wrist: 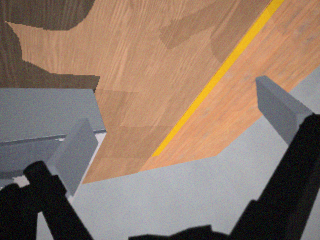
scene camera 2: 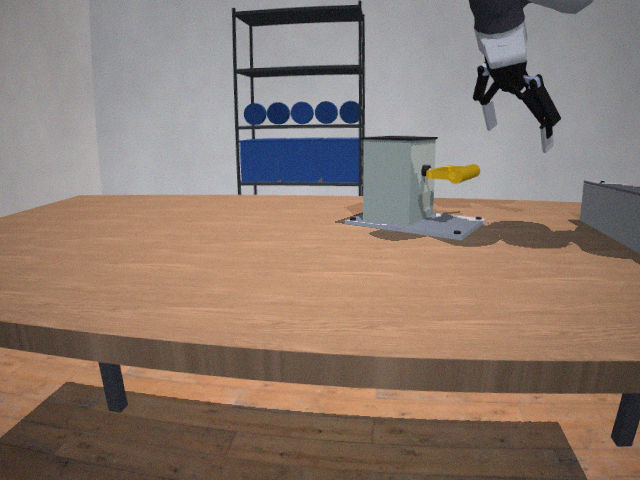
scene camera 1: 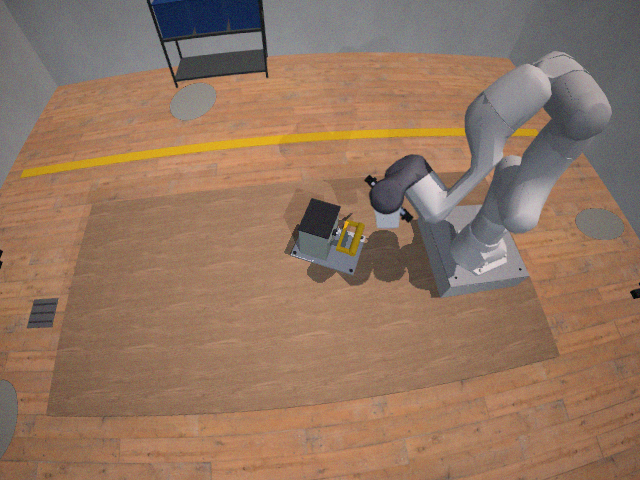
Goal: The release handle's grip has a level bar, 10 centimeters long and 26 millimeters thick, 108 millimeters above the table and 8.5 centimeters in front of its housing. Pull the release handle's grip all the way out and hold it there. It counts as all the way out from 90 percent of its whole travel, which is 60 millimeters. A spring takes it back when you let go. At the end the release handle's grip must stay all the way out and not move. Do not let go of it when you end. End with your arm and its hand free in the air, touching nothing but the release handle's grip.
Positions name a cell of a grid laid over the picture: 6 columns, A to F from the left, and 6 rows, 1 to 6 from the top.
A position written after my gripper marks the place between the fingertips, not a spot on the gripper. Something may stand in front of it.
In view: my gripper (scene camera 2: E2) and a grey baseplate (scene camera 2: E3).
My gripper shows as well in the wrist view (wrist: D3). The grey baseplate also shows in scene camera 1 (scene camera 1: D4).
